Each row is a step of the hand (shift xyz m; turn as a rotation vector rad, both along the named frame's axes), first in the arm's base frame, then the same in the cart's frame.
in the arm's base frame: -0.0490 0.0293 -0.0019 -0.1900 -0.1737 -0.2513
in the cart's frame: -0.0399 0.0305 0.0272 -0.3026 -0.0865 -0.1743
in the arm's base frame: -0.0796 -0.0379 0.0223 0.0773 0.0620 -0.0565
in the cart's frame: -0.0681 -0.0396 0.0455 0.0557 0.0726 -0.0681
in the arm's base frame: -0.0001 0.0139 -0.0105 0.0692 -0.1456 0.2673
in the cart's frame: -0.0022 0.0163 -0.0057 0.1496 -0.2190 0.1646
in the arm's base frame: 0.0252 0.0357 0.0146 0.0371 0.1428 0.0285
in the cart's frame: 0.0344 0.0290 0.0100 0.0681 0.1270 0.0426
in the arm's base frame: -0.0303 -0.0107 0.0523 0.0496 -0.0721 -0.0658
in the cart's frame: -0.0071 -0.0241 0.0560 0.0054 -0.0520 -0.0962
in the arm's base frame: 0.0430 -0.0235 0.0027 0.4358 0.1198 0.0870
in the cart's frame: 0.0358 -0.0249 -0.0225 0.4455 0.0727 -0.0898
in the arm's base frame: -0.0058 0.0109 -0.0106 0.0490 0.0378 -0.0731
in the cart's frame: -0.0078 0.0137 -0.0039 0.0195 0.0553 -0.0757
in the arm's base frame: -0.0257 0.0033 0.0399 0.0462 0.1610 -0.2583
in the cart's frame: -0.0059 -0.0073 0.0466 -0.0401 0.2266 -0.2045
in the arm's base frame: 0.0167 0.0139 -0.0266 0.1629 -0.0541 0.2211
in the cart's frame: 0.0061 0.0203 -0.0270 0.2290 -0.1218 0.1052
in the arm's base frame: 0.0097 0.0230 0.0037 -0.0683 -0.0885 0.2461
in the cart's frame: 0.0139 0.0206 0.0044 0.0270 -0.1529 0.2213
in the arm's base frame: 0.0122 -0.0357 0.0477 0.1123 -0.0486 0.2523
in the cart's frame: 0.0250 -0.0484 0.0271 0.1976 -0.1235 0.1560
